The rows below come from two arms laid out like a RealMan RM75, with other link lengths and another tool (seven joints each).
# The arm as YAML. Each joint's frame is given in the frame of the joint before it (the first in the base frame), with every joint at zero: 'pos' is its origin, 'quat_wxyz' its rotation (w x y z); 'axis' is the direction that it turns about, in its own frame. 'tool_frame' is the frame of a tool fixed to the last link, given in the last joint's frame.
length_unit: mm
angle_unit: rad
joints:
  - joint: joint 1
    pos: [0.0, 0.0, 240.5]
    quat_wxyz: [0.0, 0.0, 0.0, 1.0]
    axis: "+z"
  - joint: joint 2
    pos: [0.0, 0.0, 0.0]
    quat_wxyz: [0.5, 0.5, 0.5, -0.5]
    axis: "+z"
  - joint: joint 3
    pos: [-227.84, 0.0, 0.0]
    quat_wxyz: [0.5, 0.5, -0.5, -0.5]
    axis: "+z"
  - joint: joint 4
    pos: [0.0, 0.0, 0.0]
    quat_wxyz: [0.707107, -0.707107, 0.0, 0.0]
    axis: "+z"
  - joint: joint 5
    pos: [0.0, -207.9, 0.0]
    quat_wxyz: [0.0, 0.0, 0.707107, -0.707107]
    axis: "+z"
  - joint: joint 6
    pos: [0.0, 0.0, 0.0]
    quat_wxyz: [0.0, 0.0, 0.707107, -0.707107]
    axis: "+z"
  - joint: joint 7
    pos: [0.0, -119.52, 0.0]
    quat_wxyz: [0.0, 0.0, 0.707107, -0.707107]
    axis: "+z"
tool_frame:
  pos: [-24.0, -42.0, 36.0]
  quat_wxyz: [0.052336, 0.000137, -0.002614, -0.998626]
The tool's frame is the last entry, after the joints.
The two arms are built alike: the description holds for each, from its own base.
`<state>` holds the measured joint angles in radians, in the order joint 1, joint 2, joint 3, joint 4, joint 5, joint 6, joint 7, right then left.
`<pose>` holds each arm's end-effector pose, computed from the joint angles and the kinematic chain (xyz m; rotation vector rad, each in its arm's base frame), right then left.
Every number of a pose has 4 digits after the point. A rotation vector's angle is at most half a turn.
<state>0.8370 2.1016 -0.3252 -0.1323 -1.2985 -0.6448 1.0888 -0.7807 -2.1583 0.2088 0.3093 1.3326 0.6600 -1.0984</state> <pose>0.2179 0.4289 -0.0403 -1.5362 1.3238 0.9345 -0.2284 0.4403 0.0394 -1.4770 -1.0886 -0.8315</pose>
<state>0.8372 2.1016 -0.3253 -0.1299 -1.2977 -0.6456 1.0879 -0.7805 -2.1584 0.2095 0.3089 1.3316 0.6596 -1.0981</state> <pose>0.2177 0.4286 -0.0409 -1.5372 1.3253 0.9350 -0.2285 0.4402 0.0392 -1.4768 -1.0892 -0.8313</pose>
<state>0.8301 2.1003 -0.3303 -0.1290 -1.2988 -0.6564 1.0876 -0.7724 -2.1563 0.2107 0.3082 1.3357 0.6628 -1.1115</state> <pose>0.2192 0.4267 -0.0408 -1.5426 1.3214 0.9370 -0.2317 0.4385 0.0401 -1.4713 -1.1003 -0.8341</pose>
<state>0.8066 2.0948 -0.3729 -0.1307 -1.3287 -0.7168 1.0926 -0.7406 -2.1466 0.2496 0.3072 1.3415 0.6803 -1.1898</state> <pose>0.2197 0.4174 -0.0431 -1.6200 1.2764 0.9390 -0.2404 0.4326 0.0428 -1.4644 -1.1479 -0.8612</pose>
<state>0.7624 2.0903 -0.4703 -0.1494 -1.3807 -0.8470 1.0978 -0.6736 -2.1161 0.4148 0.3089 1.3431 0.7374 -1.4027</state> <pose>0.2169 0.3970 -0.0489 -1.7923 1.1722 0.9502 -0.2488 0.4209 0.0451 -1.5106 -1.2512 -0.9307</pose>
